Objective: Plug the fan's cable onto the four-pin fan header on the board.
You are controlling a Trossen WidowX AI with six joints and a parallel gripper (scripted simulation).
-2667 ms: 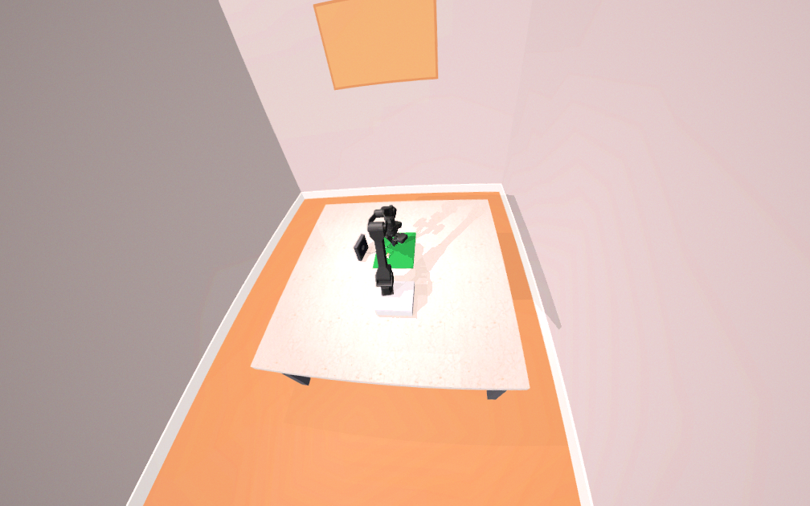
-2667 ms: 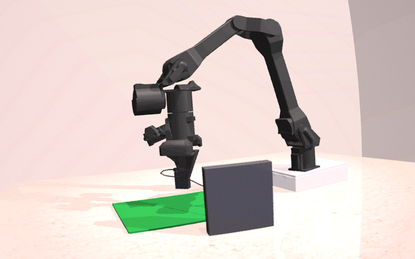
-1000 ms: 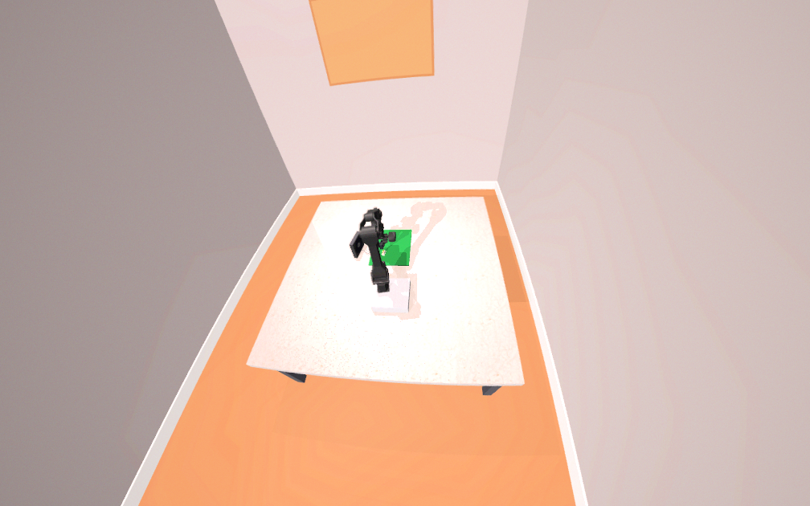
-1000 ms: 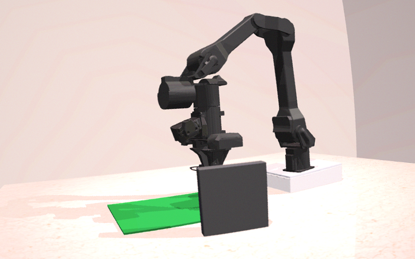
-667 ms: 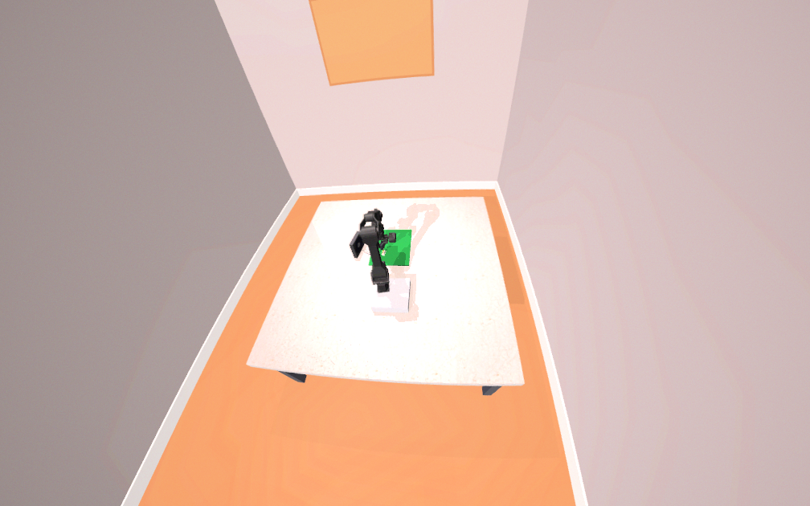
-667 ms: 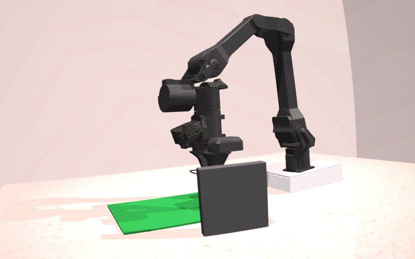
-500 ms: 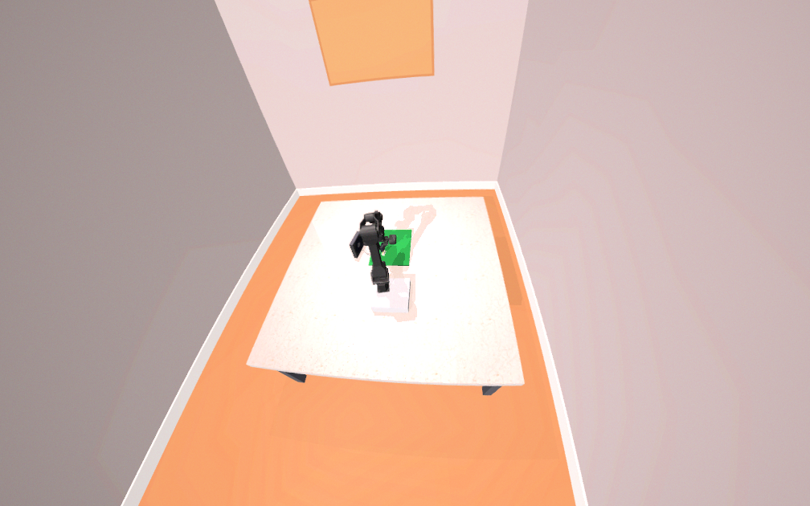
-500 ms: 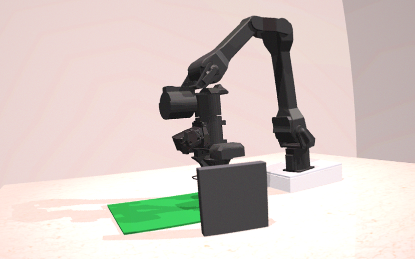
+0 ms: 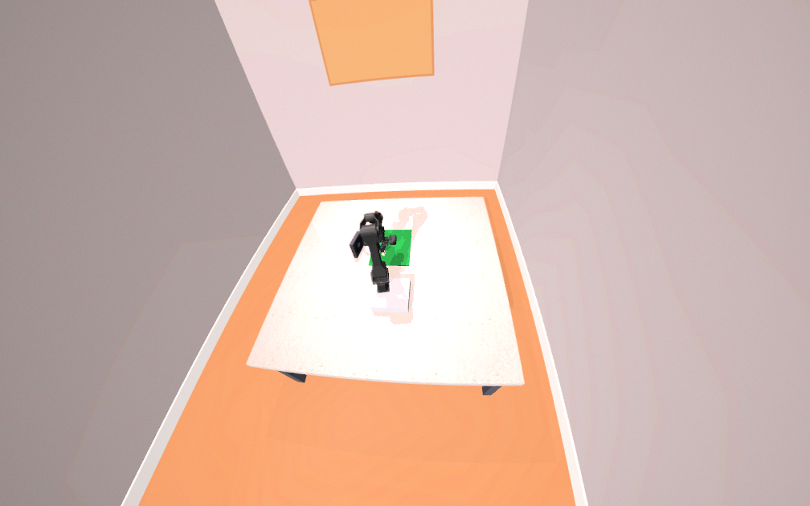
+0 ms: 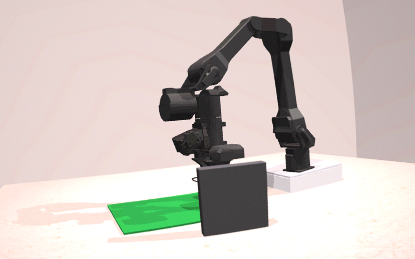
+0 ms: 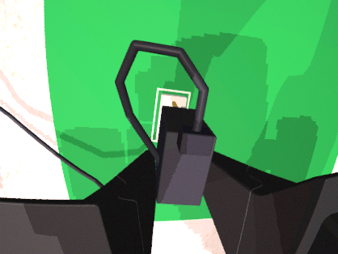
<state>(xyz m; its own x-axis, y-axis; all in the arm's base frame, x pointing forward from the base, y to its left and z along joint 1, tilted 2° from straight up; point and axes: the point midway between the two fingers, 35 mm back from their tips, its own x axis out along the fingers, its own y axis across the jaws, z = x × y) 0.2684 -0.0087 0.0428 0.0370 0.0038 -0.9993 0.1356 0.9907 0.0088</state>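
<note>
Right now the dark fan plug is 1 cm ahead of my gripper tip and 1 cm above it. From my gripper tip the other things lie so: white four-pin header: 4 cm below, 1 cm ahead; dark square fan: 14 cm to the left, 6 cm ahead, 2 cm above; green board: 6 cm below, 6 cm ahead, 5 cm to the right.
</note>
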